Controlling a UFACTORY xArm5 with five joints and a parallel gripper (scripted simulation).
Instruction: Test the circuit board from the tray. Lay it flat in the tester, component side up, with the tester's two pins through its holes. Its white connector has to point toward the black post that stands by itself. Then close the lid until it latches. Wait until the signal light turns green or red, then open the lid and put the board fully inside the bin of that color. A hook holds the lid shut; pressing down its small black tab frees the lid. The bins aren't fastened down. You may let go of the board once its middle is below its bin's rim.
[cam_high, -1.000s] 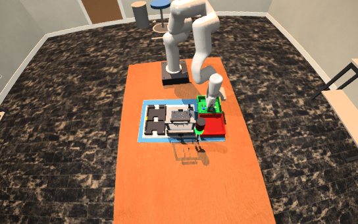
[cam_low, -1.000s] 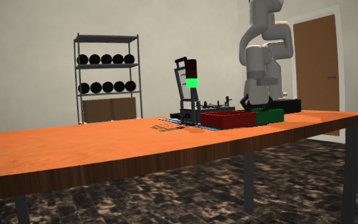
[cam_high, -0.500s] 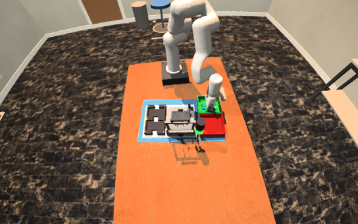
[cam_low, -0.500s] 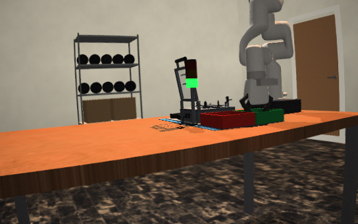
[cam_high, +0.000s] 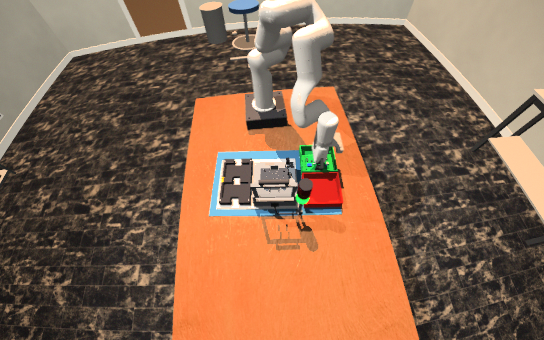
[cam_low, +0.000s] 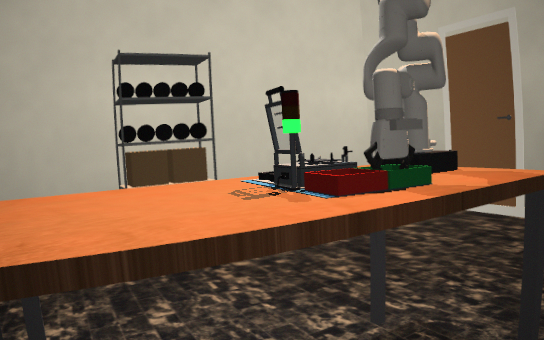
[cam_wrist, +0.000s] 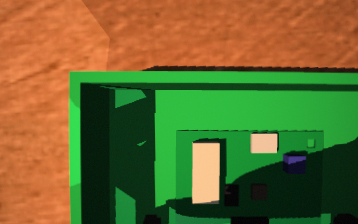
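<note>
The green bin lies right at my hand. Also, from my hand: red bin (150 mm ahead, 20 mm to the right); green circuit board (10 mm below); tester lid (220 mm to the right, 200 mm ahead, 170 mm above).
</note>
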